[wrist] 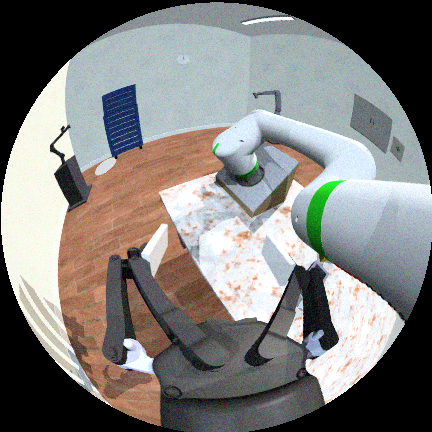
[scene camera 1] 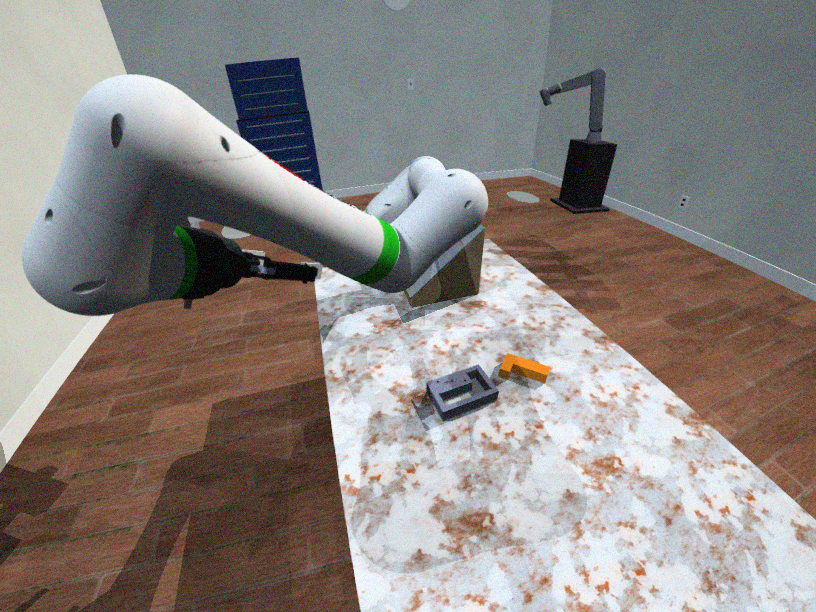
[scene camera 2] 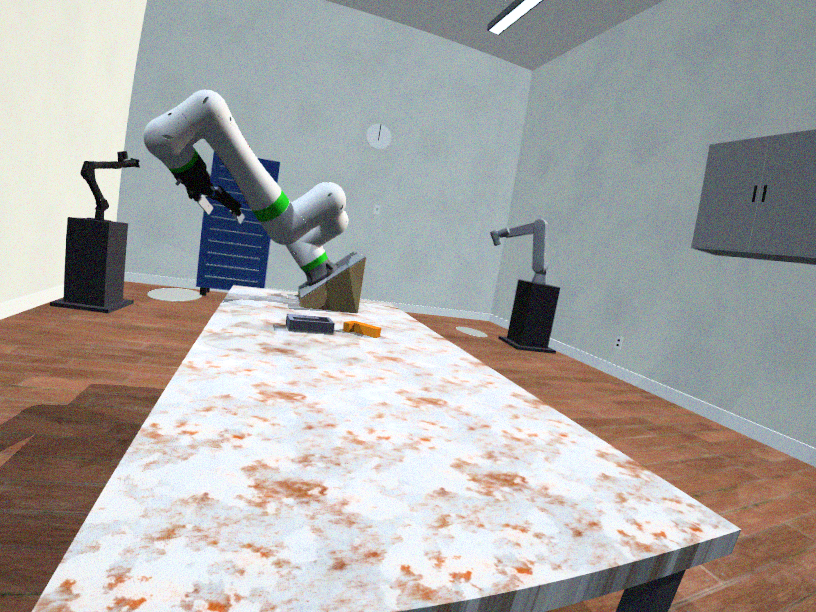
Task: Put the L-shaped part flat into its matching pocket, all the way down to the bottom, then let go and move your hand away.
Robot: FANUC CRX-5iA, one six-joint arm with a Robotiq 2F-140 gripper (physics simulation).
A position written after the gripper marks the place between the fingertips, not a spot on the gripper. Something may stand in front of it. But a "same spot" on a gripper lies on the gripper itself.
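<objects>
You can see the gripper in the wrist view (216, 240). The gripper is there in scene camera 1 and scene camera 2 as well, and on it (scene camera 1: 269, 269) and (scene camera 2: 219, 188) are the same spot.
</objects>
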